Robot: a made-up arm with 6 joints.
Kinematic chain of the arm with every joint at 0, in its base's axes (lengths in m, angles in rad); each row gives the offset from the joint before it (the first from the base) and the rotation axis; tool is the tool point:
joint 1: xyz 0 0 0.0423 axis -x
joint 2: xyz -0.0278 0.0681 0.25 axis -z
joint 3: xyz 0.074 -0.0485 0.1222 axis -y
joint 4: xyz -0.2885 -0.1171 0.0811 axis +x
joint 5: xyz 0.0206 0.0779 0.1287 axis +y
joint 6: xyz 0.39 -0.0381 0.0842 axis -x
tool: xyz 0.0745 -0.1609 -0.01
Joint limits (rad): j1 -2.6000..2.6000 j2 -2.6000..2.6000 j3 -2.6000..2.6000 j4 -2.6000..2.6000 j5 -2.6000..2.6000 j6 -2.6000..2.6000
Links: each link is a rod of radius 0.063 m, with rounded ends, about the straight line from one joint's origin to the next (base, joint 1, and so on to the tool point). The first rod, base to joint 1, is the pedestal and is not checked.
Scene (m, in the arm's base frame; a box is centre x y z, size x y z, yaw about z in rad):
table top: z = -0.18
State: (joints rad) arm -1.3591 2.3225 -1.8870 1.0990 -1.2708 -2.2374
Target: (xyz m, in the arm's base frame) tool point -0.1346 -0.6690 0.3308
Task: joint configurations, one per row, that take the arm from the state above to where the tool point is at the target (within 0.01 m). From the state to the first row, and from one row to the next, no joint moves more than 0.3 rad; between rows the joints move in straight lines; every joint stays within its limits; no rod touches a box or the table.
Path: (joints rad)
1: -1.0682 2.1247 -1.7779 0.8850 -1.1880 -2.2521
2: -0.7774 1.9269 -1.6689 0.6711 -1.1052 -2.2668
3: -0.4865 1.7290 -1.5598 0.4571 -1.0224 -2.2815
4: -0.1956 1.5312 -1.4507 0.2431 -0.9397 -2.2962

